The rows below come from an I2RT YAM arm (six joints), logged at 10 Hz.
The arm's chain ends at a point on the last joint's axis. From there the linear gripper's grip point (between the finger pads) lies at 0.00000 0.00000 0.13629 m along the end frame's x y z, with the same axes.
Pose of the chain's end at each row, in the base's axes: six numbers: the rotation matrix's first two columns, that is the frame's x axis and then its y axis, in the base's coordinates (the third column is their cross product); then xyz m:
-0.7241, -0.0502, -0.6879, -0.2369, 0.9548, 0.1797, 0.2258, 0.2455, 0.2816
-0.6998, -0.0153, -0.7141, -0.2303, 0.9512, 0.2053, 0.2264, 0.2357, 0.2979
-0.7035, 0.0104, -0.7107, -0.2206, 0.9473, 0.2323, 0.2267, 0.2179, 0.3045
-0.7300, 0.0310, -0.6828, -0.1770, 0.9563, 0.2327, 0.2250, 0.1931, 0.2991
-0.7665, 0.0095, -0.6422, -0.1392, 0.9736, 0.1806, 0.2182, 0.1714, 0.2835
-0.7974, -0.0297, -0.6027, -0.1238, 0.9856, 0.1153, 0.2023, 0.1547, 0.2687
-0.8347, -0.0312, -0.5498, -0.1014, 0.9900, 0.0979, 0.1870, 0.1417, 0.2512
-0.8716, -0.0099, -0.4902, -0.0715, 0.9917, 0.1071, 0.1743, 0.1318, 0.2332
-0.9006, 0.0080, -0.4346, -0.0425, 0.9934, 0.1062, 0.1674, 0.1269, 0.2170
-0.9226, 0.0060, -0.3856, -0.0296, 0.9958, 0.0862, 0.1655, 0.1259, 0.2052
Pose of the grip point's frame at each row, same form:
-0.7241, -0.0502, -0.6879, -0.2369, 0.9548, 0.1797, 0.3141, 0.2854, 0.1858
-0.6998, -0.0153, -0.7141, -0.2303, 0.9512, 0.2053, 0.3185, 0.2777, 0.2067
-0.7035, 0.0104, -0.7107, -0.2206, 0.9473, 0.2323, 0.3188, 0.2615, 0.2140
-0.7300, 0.0310, -0.6828, -0.1770, 0.9563, 0.2327, 0.3150, 0.2327, 0.2047
-0.7665, 0.0095, -0.6422, -0.1392, 0.9736, 0.1806, 0.3036, 0.2025, 0.1820
-0.7974, -0.0297, -0.6027, -0.1238, 0.9856, 0.1153, 0.2828, 0.1774, 0.1611
-0.8347, -0.0312, -0.5498, -0.1014, 0.9900, 0.0979, 0.2608, 0.1604, 0.1381
-0.8716, -0.0099, -0.4902, -0.0715, 0.9917, 0.1071, 0.2404, 0.1493, 0.1153
-0.9006, 0.0080, -0.4346, -0.0425, 0.9934, 0.1062, 0.2264, 0.1425, 0.0951
-0.9226, 0.0060, -0.3856, -0.0296, 0.9958, 0.0862, 0.2179, 0.1383, 0.0800

